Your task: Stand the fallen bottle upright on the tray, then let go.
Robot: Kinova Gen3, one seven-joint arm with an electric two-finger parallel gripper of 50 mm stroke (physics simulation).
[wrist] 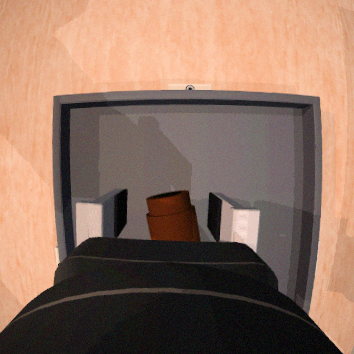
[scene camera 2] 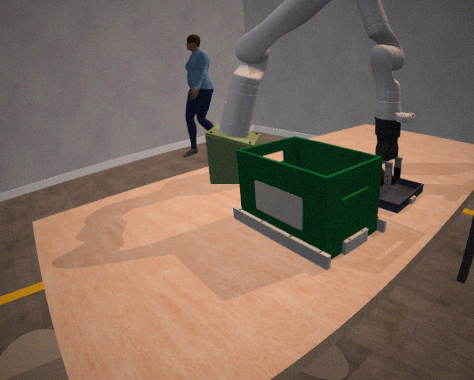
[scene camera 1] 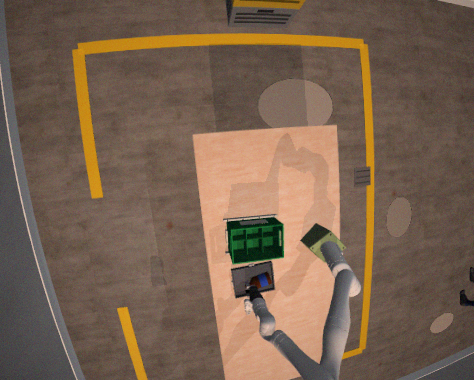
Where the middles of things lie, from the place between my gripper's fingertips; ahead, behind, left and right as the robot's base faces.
Right now my hand is 7 cm past the brown bottle [wrist: 171, 216] and 2 cm to the left of it.
